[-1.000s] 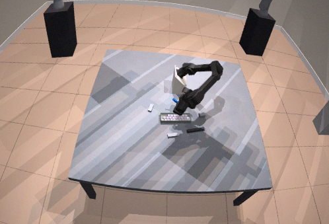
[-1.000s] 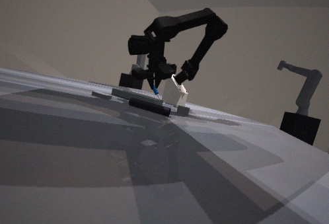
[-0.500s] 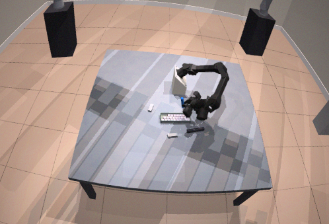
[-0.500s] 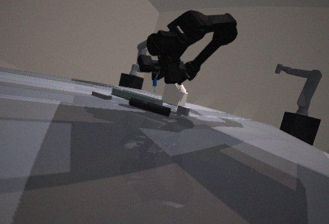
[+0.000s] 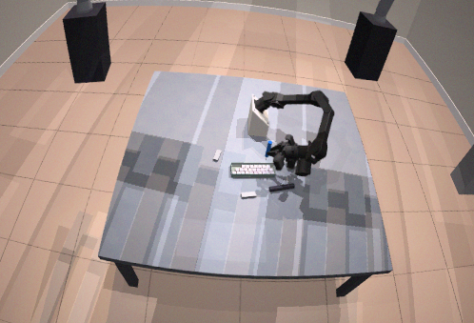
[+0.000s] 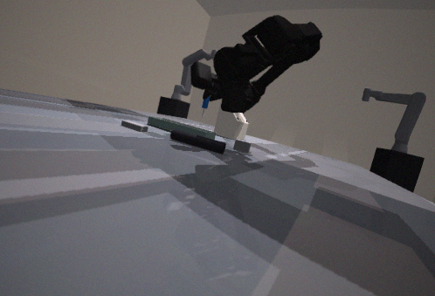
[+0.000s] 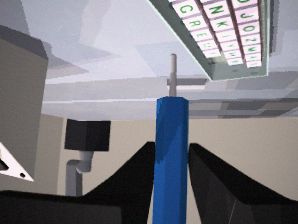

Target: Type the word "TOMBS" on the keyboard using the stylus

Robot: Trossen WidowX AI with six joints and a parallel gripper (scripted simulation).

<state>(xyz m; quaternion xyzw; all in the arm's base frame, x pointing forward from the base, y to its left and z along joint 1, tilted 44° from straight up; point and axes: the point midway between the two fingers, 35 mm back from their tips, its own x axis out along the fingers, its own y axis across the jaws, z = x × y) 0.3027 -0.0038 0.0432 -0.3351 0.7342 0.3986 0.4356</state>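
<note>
Right now the small grey cube is 140 mm to the left of my gripper tip and 100 mm below it. Also, from my gripper tip: dark bar: 130 mm ahead, 100 mm below, 70 mm to the left; then blue stylus: 10 mm below.
</note>
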